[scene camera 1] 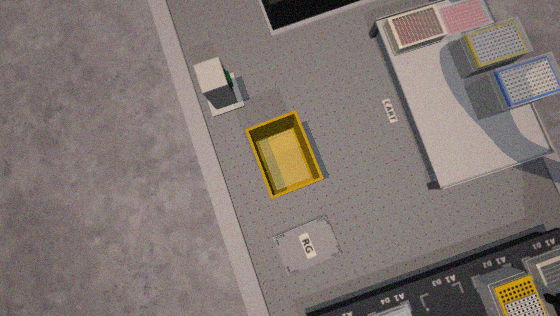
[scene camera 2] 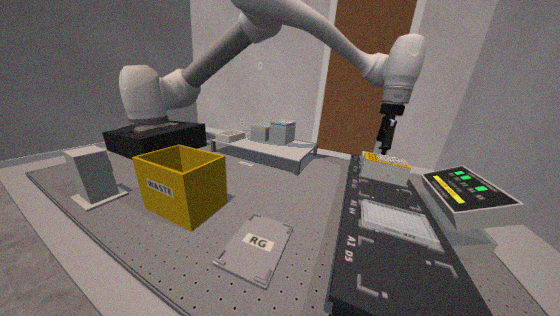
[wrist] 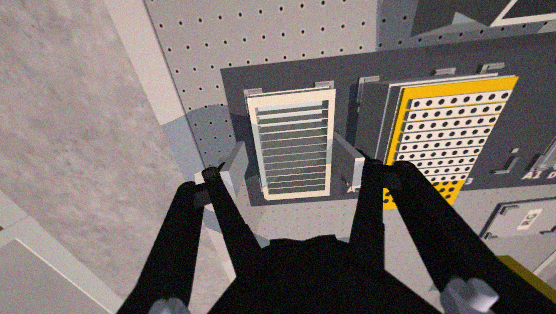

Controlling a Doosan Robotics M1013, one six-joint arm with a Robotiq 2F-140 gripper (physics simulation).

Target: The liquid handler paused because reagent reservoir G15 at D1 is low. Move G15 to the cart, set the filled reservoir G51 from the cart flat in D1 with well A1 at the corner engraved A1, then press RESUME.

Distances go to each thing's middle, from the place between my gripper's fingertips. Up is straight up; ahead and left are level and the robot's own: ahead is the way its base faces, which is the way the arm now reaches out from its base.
My hand is 1 cm to the left of the grey 12-trough reservoir (wrist: pixel 293 129) and 1 cm below it. From my hand the other things lie so: white CART shelf (scene camera 1: pixel 459 146): 49 cm behind, 3 cm to the right, 1 cm below; clear well plate (scene camera 2: pixel 407 225): 38 cm to the right, 1 cm ahead; RG pad (scene camera 2: pixel 254 252): 51 cm to the right, 23 cm behind, 6 cm below.
